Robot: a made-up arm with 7 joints. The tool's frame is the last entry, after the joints. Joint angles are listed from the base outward. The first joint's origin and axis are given. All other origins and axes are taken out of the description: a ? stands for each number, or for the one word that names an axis. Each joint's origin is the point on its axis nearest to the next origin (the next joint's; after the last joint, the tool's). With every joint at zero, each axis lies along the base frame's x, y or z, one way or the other. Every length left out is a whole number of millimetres.
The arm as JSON. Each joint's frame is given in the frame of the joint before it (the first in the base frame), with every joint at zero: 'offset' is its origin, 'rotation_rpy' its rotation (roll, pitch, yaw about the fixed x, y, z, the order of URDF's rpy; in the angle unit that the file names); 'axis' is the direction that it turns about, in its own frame. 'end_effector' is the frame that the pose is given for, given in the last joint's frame.
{
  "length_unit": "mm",
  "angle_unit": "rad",
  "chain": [
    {
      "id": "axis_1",
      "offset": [
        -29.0,
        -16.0,
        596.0
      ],
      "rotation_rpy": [
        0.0,
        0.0,
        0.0
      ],
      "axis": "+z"
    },
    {
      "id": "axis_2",
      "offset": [
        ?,
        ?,
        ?
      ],
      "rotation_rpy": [
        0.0,
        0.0,
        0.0
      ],
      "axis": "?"
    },
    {
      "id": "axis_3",
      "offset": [
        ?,
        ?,
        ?
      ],
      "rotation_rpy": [
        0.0,
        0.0,
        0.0
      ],
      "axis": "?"
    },
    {
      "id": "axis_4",
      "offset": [
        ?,
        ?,
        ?
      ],
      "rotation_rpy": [
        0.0,
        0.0,
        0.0
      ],
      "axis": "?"
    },
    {
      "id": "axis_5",
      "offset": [
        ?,
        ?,
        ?
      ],
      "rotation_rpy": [
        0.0,
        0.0,
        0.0
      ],
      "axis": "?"
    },
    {
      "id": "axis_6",
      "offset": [
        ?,
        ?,
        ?
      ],
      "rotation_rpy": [
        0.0,
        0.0,
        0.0
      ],
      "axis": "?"
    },
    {
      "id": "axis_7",
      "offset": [
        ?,
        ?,
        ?
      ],
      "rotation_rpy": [
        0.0,
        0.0,
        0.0
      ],
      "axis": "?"
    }
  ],
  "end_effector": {
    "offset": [
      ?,
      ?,
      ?
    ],
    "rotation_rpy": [
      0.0,
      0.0,
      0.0
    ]
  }
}
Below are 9 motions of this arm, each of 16 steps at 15 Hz.
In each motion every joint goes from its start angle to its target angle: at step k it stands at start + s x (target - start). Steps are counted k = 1, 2, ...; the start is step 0. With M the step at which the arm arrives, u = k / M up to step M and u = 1 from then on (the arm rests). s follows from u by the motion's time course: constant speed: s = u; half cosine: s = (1 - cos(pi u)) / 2; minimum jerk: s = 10 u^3 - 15 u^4 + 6 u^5.
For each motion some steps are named. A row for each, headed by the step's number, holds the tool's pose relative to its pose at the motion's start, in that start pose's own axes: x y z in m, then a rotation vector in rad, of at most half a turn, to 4 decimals.
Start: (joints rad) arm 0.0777 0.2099 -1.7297 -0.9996 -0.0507 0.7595 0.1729
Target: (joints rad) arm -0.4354 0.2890 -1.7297 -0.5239 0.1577 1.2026 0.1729
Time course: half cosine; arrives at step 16
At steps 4, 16:
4: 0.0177 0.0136 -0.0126 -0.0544 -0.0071 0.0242
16: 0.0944 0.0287 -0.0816 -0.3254 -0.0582 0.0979

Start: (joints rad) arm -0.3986 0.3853 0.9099 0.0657 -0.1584 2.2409 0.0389
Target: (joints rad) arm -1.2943 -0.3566 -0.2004 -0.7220 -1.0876 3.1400 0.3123
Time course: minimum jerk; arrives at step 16
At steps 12, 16:
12: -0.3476 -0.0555 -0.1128 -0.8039 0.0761 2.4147
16: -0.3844 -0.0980 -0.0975 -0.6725 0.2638 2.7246

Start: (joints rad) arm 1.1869 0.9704 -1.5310 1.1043 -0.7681 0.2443 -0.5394
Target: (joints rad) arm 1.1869 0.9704 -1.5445 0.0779 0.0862 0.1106 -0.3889
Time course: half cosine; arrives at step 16
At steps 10, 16:
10: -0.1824 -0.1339 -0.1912 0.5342 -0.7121 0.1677
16: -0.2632 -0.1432 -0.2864 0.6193 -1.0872 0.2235

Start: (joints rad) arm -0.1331 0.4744 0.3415 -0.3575 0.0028 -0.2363 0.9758
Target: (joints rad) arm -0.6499 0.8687 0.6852 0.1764 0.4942 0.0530 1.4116
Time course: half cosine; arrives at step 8
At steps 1, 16:
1: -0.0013 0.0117 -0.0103 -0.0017 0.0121 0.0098
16: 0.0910 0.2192 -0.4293 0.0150 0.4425 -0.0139

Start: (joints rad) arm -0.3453 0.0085 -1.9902 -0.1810 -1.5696 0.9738 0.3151
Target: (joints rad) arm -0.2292 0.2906 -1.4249 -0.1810 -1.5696 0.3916 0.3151
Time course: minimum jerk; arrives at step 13
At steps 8, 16:
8: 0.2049 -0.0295 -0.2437 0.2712 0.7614 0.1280
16: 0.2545 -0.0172 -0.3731 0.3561 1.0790 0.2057

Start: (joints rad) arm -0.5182 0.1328 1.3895 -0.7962 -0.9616 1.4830 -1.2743
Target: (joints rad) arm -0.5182 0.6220 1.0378 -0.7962 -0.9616 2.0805 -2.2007
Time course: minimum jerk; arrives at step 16
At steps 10, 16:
10: -0.1996 -0.2316 0.1552 -0.5440 -0.1122 -0.8520
16: -0.2940 -0.2920 0.1805 -0.6859 0.0264 -1.1980

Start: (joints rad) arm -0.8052 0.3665 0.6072 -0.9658 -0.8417 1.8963 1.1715
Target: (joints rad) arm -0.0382 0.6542 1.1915 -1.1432 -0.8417 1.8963 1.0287
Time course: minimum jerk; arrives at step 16
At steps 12, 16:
12: -0.2253 -0.3381 0.3774 0.0608 -0.9124 -0.8572
16: -0.2825 -0.3607 0.4017 0.0636 -1.0141 -0.9587

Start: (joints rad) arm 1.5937 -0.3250 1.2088 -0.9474 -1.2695 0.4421 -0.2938
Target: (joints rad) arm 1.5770 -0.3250 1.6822 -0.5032 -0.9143 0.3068 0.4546
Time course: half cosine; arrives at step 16
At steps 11, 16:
11: 0.2033 0.1728 -0.0458 0.5695 0.4816 0.5756
16: 0.2328 0.2374 -0.0642 0.7144 0.6802 0.7029

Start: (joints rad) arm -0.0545 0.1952 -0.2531 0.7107 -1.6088 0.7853 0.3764
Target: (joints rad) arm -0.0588 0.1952 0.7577 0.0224 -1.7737 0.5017 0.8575
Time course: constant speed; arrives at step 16
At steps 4, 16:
4: -0.0627 -0.1130 0.0378 0.3626 -0.0617 0.0257
16: -0.0599 -0.4455 -0.0961 1.4820 0.1232 0.2259

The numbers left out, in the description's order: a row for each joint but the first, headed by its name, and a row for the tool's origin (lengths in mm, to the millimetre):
axis_2: xyz 24.0 -64.0 0.0, axis -y
axis_3: xyz 8.0 0.0 477.0, axis +z
axis_4: xyz 34.0 71.0 0.0, axis +y
axis_5: xyz 12.0 0.0 375.0, axis +z
axis_6: xyz -11.0 -131.0 0.0, axis -y
axis_7: xyz 34.0 0.0 171.0, axis +x
tool: xyz 0.0 5.0 -22.0

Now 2 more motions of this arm.
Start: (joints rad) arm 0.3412 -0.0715 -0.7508 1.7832 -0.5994 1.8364 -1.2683
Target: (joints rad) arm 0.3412 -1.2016 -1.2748 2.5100 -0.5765 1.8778 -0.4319
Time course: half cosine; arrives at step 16
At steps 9, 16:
9: 0.1473 0.4378 0.1021 0.1318 0.3777 0.8827
16: 0.0478 0.6406 0.0824 0.0877 0.9613 1.1721

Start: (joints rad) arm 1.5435 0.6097 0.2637 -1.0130 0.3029 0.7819 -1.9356
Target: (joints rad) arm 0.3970 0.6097 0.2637 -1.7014 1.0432 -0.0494 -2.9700
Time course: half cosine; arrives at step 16
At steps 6, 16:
6: 0.0656 -0.0504 0.2678 -0.4484 -0.5196 -0.0115
16: -0.1943 0.0780 0.9005 -1.4399 -1.8813 -0.5892

